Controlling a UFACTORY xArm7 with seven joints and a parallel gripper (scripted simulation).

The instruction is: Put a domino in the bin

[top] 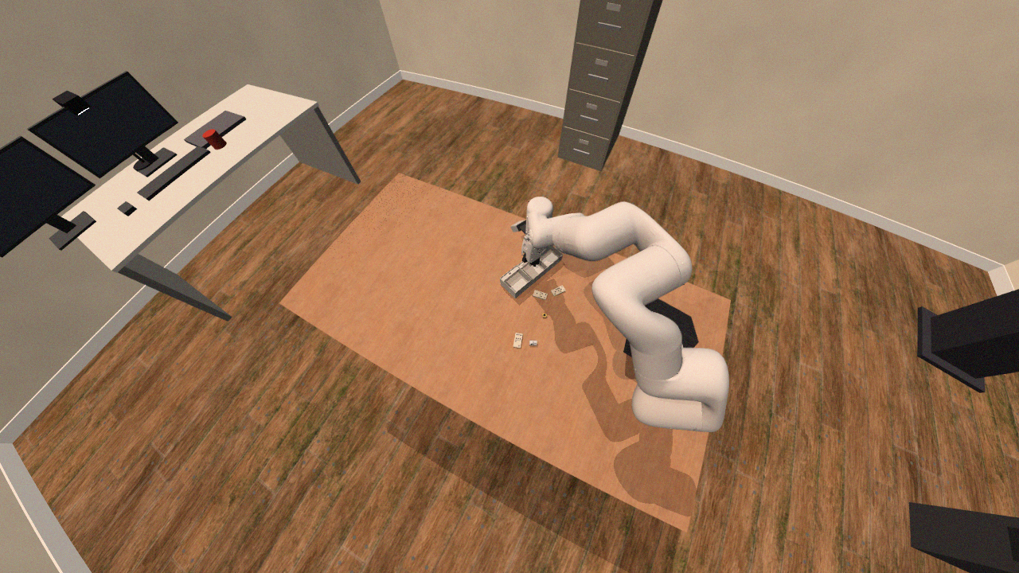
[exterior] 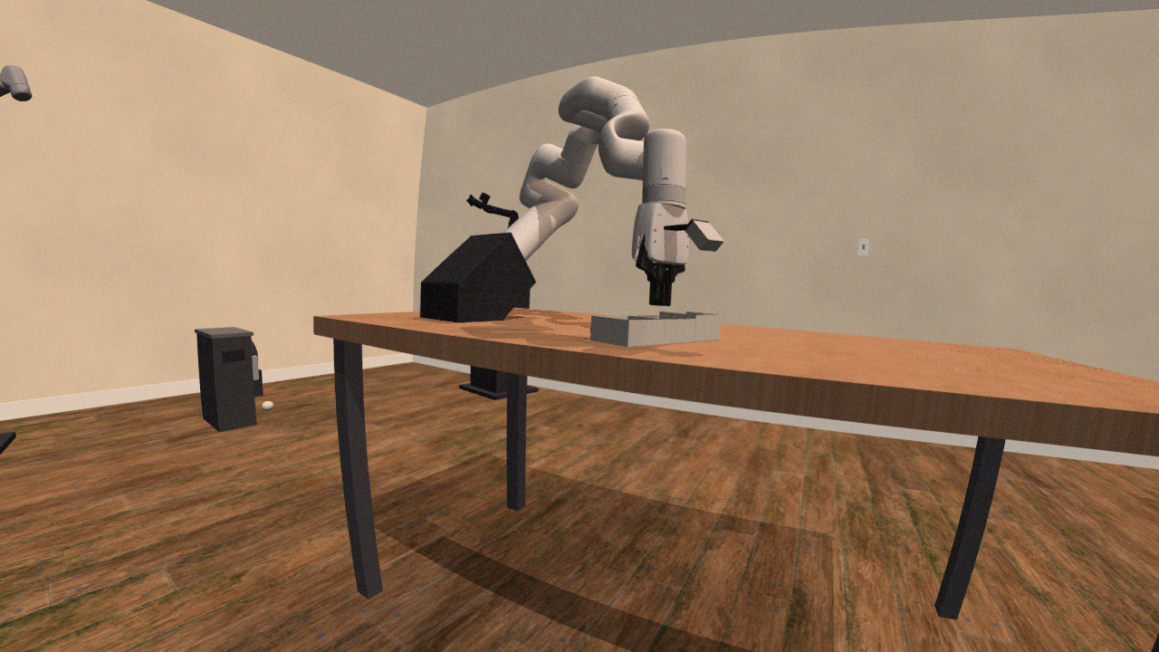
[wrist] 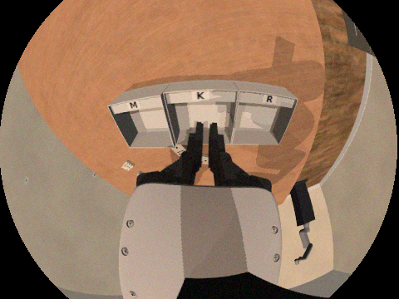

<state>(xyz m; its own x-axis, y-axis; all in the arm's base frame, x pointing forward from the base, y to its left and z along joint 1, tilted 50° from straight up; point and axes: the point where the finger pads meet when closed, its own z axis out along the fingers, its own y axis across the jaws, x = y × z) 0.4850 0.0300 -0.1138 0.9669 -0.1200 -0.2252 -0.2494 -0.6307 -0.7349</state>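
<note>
My hand is 8 cm past the domino, 7 cm to the right of it and 7 cm above it. The rest, counted from my hand: grey piece 17 cm behind, 23 cm to the left, 7 cm below; then ring 14 cm behind, 13 cm to the left, 8 cm below.
</note>
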